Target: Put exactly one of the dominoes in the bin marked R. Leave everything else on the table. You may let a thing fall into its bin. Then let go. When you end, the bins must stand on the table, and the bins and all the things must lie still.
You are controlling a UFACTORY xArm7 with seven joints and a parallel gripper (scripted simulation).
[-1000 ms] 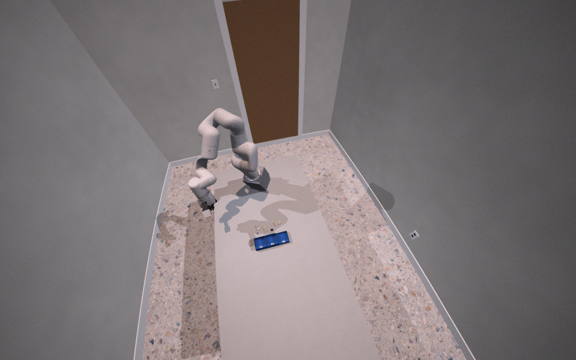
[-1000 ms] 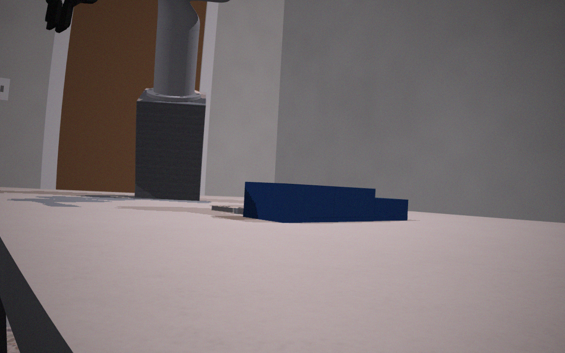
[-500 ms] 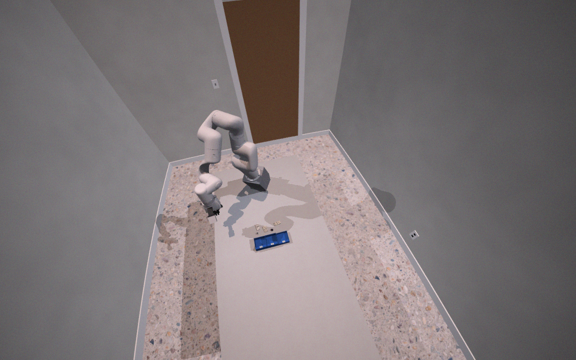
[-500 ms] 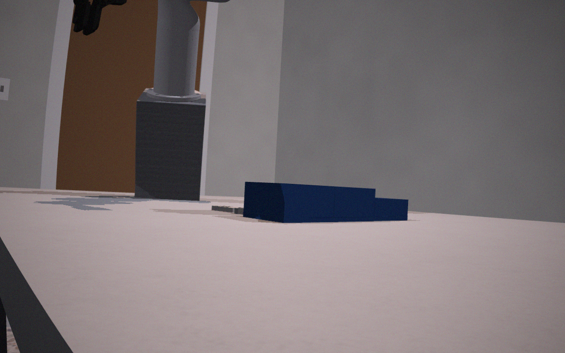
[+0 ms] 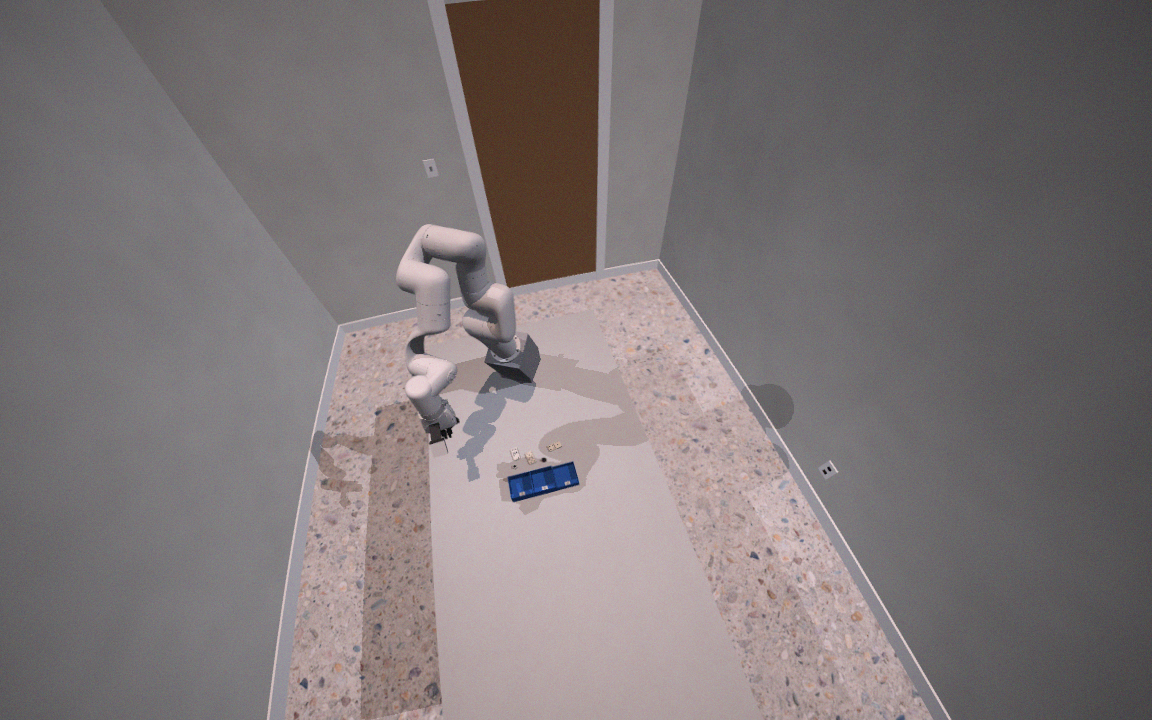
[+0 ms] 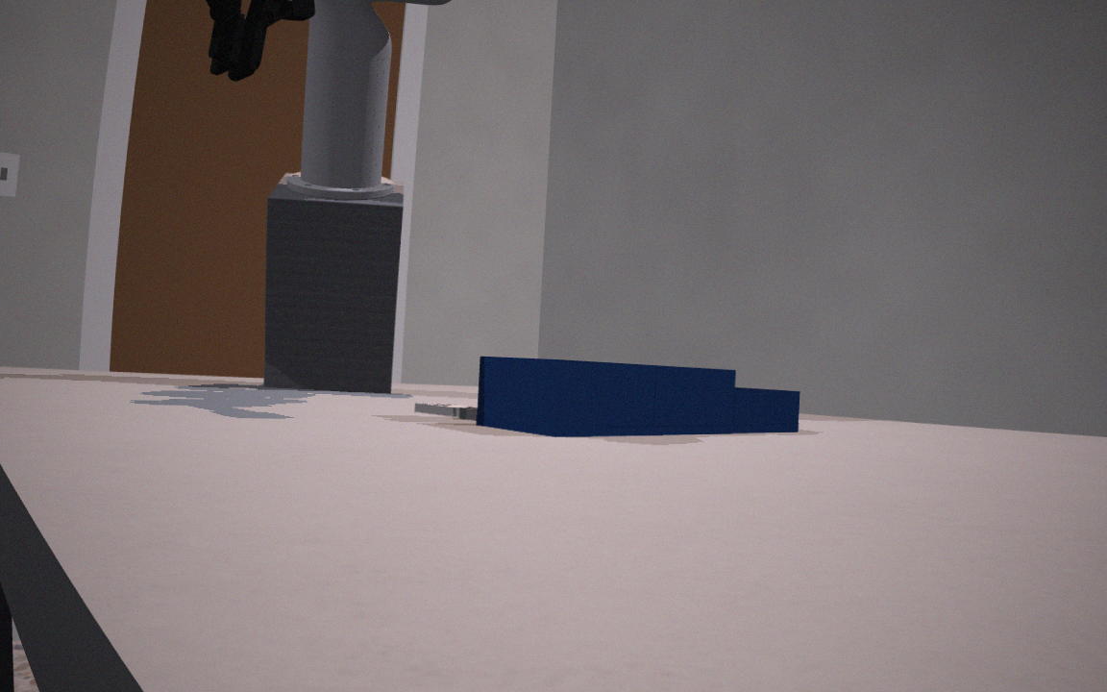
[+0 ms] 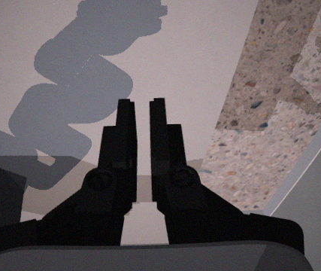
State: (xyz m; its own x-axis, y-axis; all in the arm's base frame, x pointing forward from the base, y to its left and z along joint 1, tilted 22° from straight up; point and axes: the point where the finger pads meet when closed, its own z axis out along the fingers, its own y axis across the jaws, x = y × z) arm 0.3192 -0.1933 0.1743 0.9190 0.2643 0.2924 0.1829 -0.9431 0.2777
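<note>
Right now my hand is 29 cm to the right of the blue bin, 24 cm above it and 14 cm short of it. From my hand the other things lie so: white domino 34 cm to the left, 25 cm below; grey hex nut 26 cm below, 18 cm to the left, 6 cm ahead.
</note>
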